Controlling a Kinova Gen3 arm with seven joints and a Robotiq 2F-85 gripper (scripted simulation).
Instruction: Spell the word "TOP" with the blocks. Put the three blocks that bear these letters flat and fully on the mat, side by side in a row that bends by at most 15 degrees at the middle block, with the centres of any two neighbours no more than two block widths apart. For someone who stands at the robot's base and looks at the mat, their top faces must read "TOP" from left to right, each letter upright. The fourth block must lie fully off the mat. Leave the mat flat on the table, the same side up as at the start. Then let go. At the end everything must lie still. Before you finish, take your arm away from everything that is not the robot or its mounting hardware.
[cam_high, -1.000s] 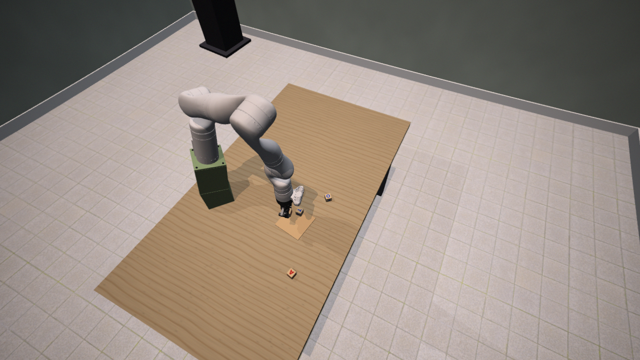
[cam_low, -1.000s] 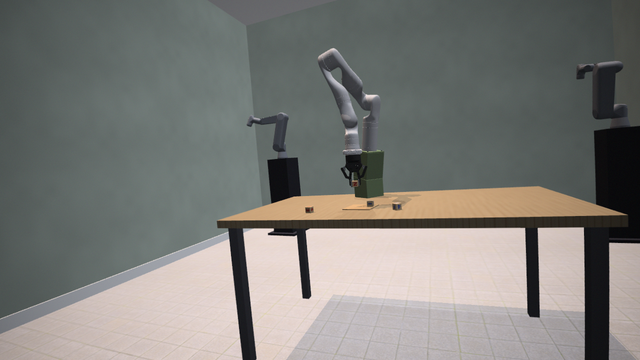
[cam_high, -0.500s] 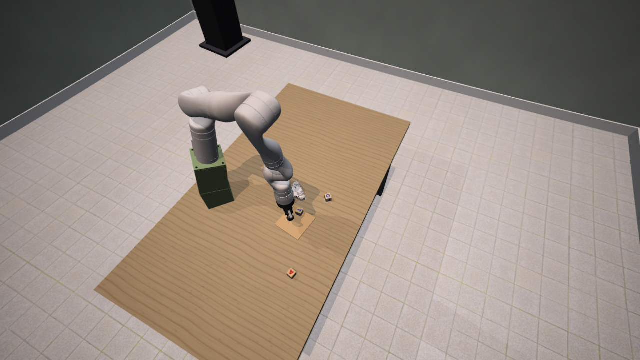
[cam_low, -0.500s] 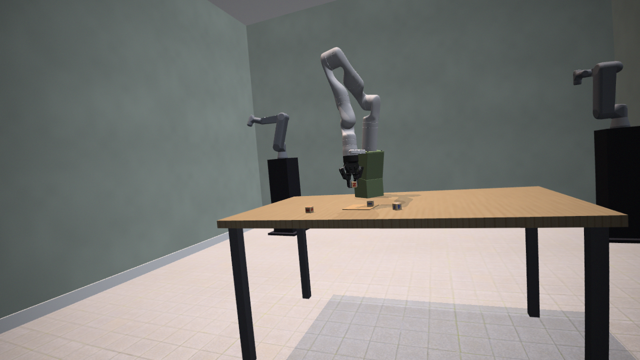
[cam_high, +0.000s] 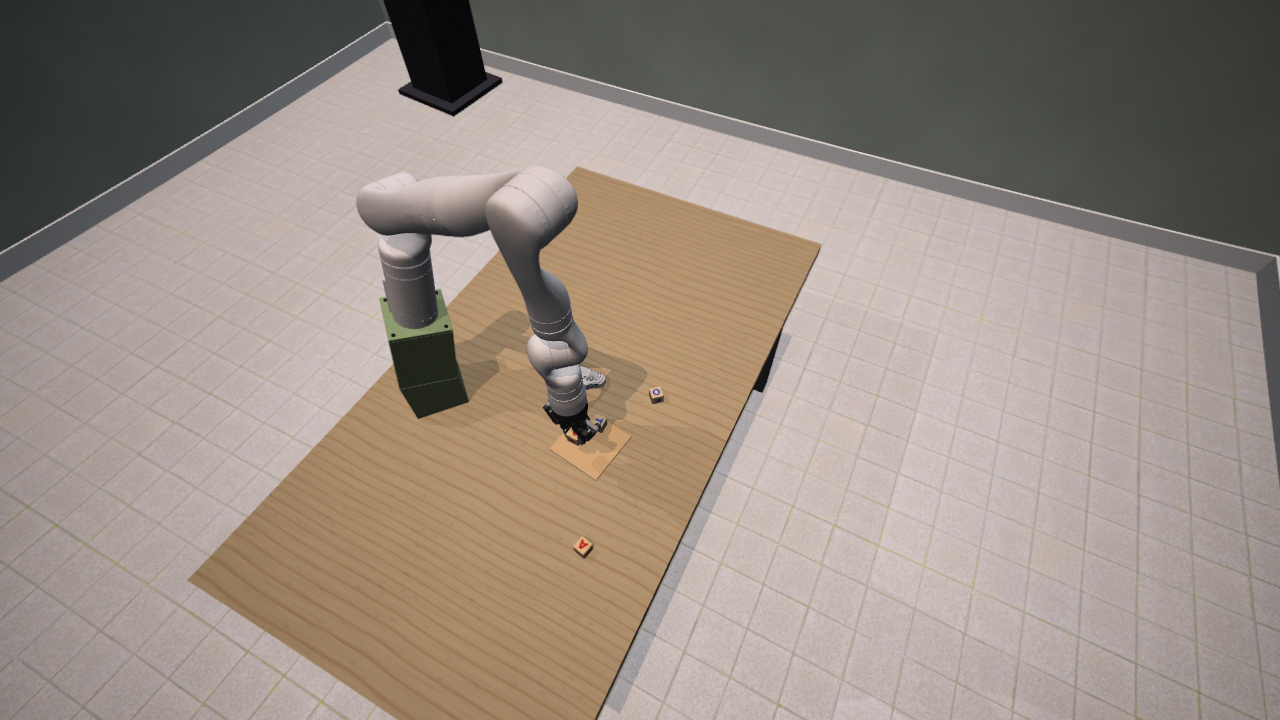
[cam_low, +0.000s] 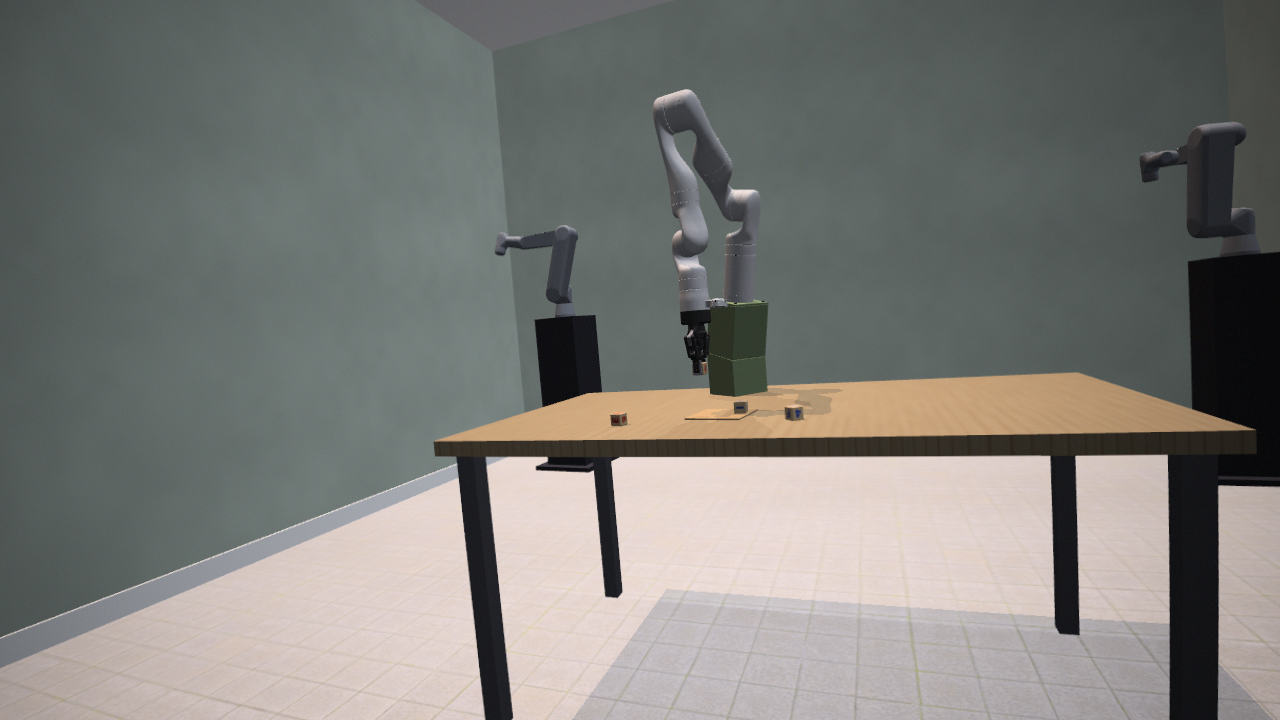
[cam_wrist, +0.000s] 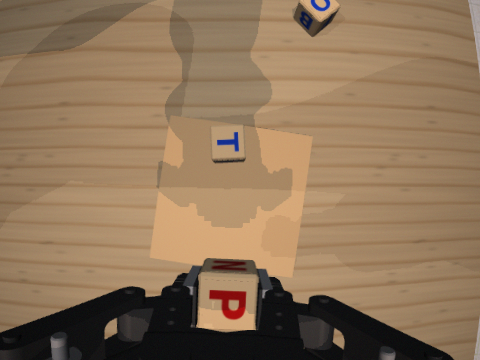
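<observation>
My hand is 50 mm to the right of the tan mat and 120 mm above it.
</observation>
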